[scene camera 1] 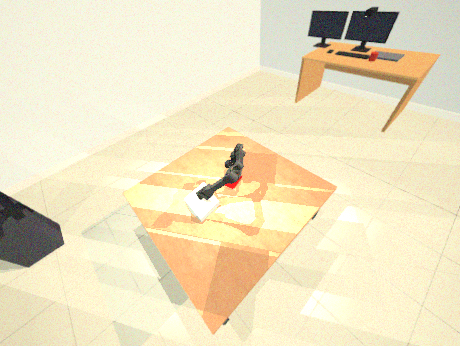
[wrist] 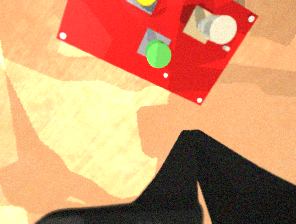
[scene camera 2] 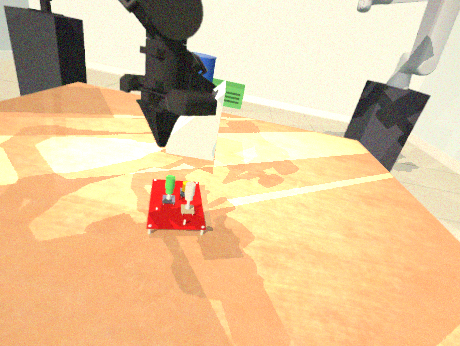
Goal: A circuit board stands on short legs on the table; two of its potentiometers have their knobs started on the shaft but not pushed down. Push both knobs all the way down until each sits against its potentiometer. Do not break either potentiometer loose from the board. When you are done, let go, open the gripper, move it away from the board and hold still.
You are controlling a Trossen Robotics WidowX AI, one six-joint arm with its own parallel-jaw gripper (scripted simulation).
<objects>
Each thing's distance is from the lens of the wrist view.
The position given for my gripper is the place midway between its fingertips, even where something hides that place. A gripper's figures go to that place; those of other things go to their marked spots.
my gripper (wrist: 190,138): 0.11 m
cream knob (wrist: 220,29): 0.16 m
</objects>
